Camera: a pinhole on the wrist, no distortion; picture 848 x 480 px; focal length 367.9 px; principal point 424.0 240.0 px. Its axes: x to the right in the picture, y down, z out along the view. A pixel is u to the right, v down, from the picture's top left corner.
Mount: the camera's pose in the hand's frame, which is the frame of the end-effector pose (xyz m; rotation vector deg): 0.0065 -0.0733 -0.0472 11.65 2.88 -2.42
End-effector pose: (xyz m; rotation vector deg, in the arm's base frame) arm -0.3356 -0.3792 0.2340 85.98 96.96 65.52
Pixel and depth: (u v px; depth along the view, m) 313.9 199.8 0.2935
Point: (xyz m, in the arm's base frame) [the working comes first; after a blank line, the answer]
In the camera's frame: -0.0878 -0.0321 0.2935

-0.1908 -0.3952 -0.0233
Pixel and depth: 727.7 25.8 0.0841
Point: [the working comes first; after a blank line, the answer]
In the camera's frame: 0.0694 -0.0490 0.0841

-0.3963 -0.2978 0.1076
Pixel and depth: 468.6 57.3 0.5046
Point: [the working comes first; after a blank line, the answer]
In the camera's frame: 0.0612 -0.2506 0.5046

-0.2050 -0.2154 -0.3097
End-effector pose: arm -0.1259 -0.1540 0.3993 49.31 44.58 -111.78
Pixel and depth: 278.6 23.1 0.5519
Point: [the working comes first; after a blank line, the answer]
In the camera's frame: -0.2181 -0.3254 0.5519

-0.5958 -0.1814 0.9066
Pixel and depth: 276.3 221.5 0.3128
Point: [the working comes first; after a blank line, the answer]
In the camera's frame: -0.1256 -0.0157 0.3128

-0.2833 -0.2440 0.6617
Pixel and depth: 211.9 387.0 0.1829
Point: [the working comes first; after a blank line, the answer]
In the camera's frame: -0.1054 0.0731 0.1829

-0.1626 -0.2174 0.5623
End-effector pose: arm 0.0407 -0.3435 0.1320 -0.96 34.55 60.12
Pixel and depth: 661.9 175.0 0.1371
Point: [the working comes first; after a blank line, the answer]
In the camera's frame: 0.0887 -0.0242 0.1371

0.2159 -0.3059 0.1152
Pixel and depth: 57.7 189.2 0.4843
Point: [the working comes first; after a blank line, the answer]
In the camera's frame: -0.4822 -0.0669 0.4843

0.2601 -0.6952 0.6581
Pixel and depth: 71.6 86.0 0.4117
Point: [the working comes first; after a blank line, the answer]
In the camera's frame: -0.3944 -0.1723 0.4117

0.3184 -0.7066 0.5147
